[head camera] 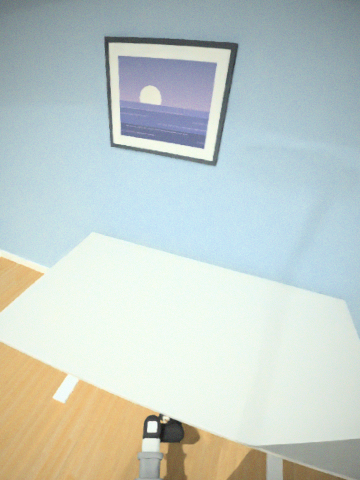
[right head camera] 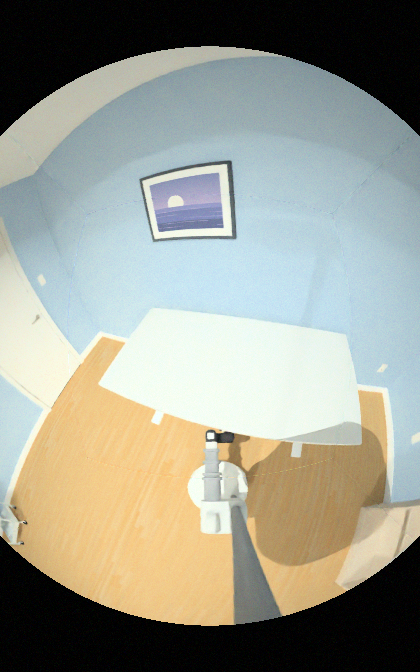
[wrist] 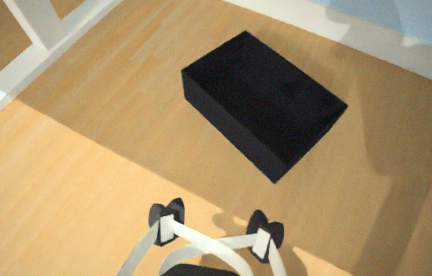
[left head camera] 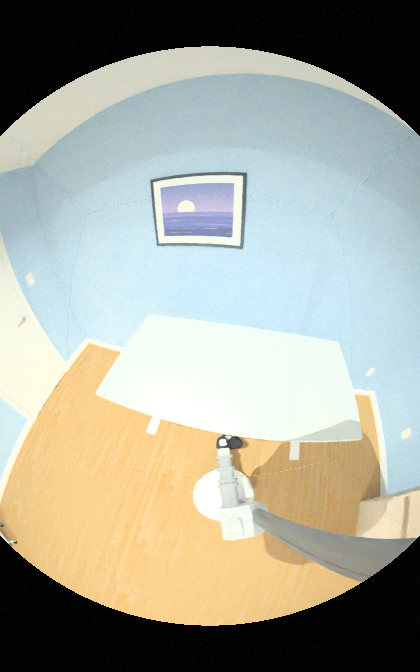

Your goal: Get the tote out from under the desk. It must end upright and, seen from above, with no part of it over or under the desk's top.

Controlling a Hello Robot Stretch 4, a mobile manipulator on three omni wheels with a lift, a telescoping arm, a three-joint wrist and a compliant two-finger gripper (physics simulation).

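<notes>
A black open-topped tote stands upright on the floor in the wrist view, turned at an angle, in the desk's shadow near the wall. The white desk's top hides the tote in the head views. My gripper is open and empty, its two fingertips apart, in front of the tote's near side and apart from it in the wrist view. In the head views the wrist is at the desk's front edge; the fingertips are mostly hidden there.
A white desk leg with its floor foot stands left of the tote in the wrist view. A white baseboard runs behind it. A beige piece of furniture stands at the right.
</notes>
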